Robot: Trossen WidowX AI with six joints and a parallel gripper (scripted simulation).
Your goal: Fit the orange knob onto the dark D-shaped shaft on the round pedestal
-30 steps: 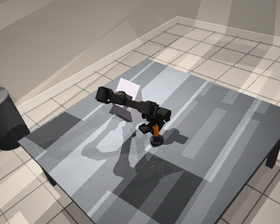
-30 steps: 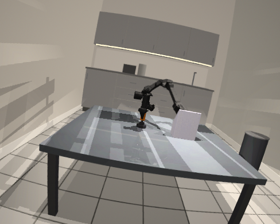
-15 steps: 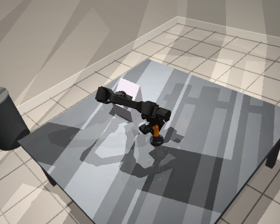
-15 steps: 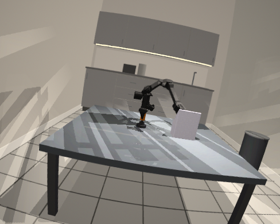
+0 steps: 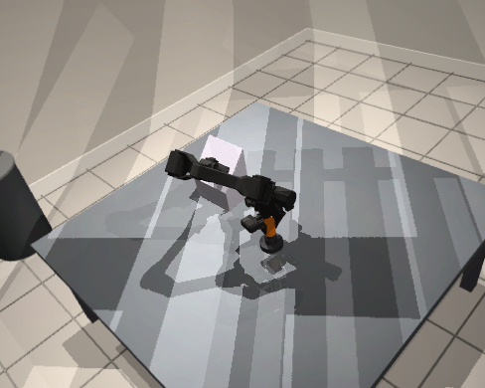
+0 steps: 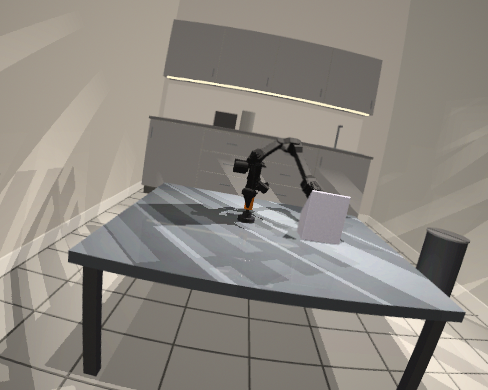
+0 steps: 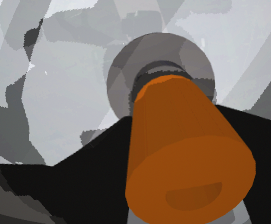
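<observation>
The orange knob is 2 cm above my gripper tip. From my gripper tip the other things lie so: round dark pedestal (4 cm below).
</observation>
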